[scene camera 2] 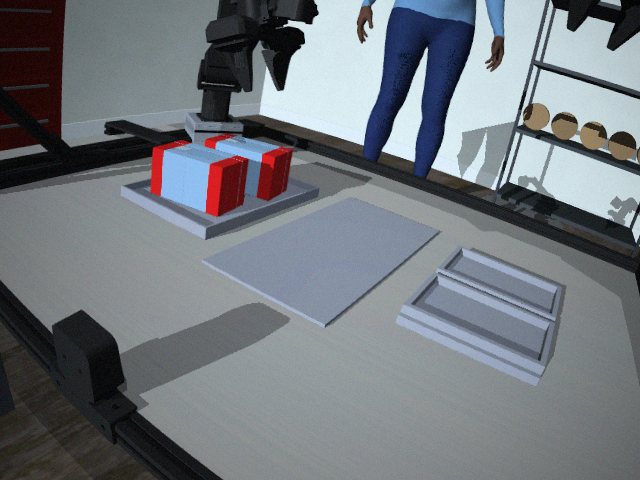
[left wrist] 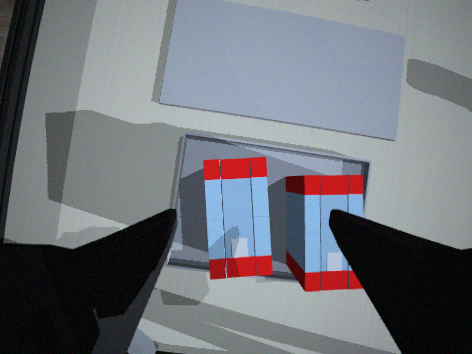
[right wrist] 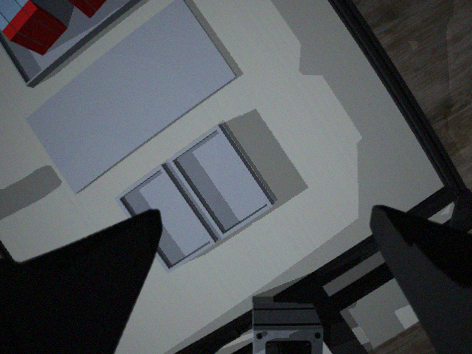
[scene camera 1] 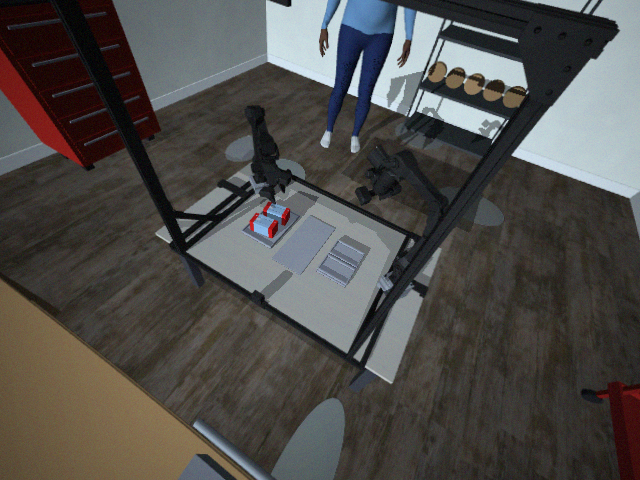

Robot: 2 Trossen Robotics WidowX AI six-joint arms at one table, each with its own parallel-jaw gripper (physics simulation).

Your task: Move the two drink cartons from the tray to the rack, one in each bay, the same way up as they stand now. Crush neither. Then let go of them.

Labels:
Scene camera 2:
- left gripper: 265, 91
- flat grey mat: 318, 266
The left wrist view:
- left gripper: 253, 216
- flat grey mat: 297, 69
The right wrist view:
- right gripper: 265, 218
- flat grey mat: 168, 65
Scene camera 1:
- right gripper: 370, 202
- flat grey mat: 299, 250

